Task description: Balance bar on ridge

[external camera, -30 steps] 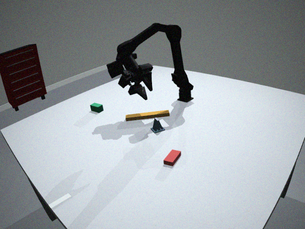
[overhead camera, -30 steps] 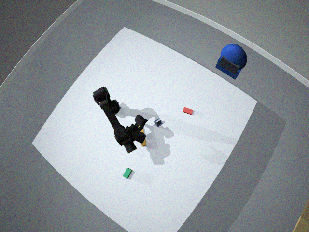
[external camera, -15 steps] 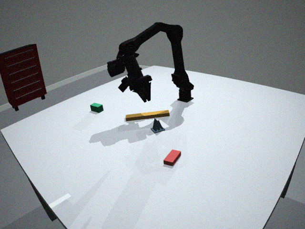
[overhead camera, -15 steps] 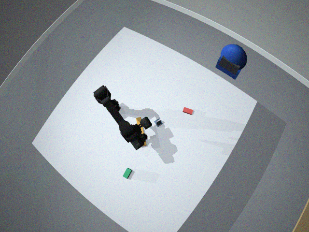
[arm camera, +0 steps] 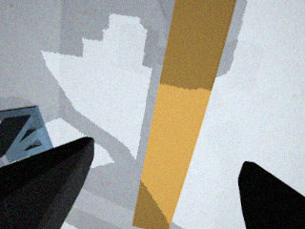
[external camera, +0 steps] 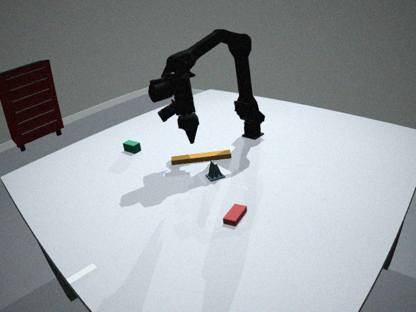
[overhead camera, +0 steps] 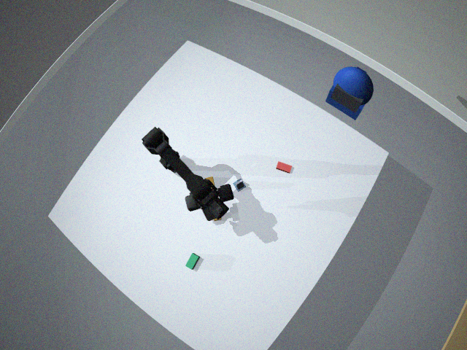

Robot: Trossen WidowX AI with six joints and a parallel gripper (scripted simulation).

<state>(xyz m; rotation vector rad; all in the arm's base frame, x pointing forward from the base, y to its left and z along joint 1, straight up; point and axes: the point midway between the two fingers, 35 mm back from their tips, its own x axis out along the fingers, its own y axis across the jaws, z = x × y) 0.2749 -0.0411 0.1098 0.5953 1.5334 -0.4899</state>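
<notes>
Now: the orange bar 2 cm behind my gripper tip, 1 cm to the left of it and 7 cm below it. From my gripper tip the other things lie so: green block 7 cm ahead, 27 cm to the right, 6 cm below; then red block 16 cm ahead, 31 cm to the left, 7 cm below.
</notes>
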